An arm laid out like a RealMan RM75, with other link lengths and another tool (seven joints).
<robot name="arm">
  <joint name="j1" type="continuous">
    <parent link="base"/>
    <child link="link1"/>
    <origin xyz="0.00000 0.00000 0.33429" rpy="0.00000 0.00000 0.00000"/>
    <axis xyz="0 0 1"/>
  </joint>
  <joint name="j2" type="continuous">
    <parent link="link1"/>
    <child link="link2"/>
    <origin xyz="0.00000 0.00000 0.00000" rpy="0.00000 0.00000 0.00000"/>
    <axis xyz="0 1 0"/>
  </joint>
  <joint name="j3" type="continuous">
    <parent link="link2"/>
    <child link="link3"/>
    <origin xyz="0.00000 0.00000 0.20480" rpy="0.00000 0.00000 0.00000"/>
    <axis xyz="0 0 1"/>
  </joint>
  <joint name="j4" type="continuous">
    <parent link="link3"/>
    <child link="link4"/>
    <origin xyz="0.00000 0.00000 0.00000" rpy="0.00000 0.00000 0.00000"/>
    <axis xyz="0 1 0"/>
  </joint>
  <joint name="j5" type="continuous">
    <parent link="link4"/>
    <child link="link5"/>
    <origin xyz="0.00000 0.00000 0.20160" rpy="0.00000 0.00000 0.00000"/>
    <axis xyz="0 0 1"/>
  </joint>
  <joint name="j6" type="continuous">
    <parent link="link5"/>
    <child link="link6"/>
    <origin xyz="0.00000 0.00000 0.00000" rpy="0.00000 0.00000 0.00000"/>
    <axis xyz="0 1 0"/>
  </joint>
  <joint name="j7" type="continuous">
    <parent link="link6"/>
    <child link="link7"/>
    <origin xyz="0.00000 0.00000 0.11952" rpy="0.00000 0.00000 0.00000"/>
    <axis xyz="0 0 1"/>
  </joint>
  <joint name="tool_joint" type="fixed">
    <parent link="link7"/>
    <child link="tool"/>
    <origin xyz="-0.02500 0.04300 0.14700" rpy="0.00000 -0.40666 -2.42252"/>
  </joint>
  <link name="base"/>
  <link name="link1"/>
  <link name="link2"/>
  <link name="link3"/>
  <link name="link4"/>
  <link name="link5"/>
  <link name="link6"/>
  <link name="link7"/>
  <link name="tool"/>
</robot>
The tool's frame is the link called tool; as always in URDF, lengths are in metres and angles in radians. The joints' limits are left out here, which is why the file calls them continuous.
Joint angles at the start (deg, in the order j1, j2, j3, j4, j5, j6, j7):
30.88, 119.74, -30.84, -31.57, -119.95, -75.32, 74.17
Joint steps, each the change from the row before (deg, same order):
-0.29, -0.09, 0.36, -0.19, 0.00, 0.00, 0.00
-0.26, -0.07, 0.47, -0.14, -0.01, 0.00, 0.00
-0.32, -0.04, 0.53, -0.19, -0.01, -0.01, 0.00
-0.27, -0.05, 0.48, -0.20, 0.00, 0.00, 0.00
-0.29, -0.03, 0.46, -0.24, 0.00, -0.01, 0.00
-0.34, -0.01, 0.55, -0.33, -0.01, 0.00, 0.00
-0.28, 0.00, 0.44, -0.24, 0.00, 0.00, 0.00
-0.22, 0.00, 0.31, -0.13, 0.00, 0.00, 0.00
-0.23, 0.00, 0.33, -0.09, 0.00, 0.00, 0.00
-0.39, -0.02, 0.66, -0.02, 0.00, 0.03, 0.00
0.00, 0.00, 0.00, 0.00, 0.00, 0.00, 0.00
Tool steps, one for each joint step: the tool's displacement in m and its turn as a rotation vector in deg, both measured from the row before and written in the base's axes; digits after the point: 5 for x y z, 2 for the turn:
0.00252, 0.00080, 0.00235, 0.44, -0.03, -0.38
0.00233, 0.00093, 0.00240, 0.47, 0.05, -0.43
0.00261, 0.00087, 0.00260, 0.53, 0.08, -0.49
0.00235, 0.00098, 0.00258, 0.52, 0.04, -0.42
0.00238, 0.00085, 0.00254, 0.51, 0.02, -0.41
0.00280, 0.00104, 0.00303, 0.62, 0.00, -0.47
0.00225, 0.00070, 0.00233, 0.49, 0.03, -0.40
0.00173, 0.00029, 0.00151, 0.32, 0.04, -0.32
0.00180, 0.00018, 0.00144, 0.31, 0.08, -0.36
0.00331, 0.00030, 0.00244, 0.54, 0.22, -0.72
0.00000, 0.00000, 0.00000, 0.00, 0.00, 0.00

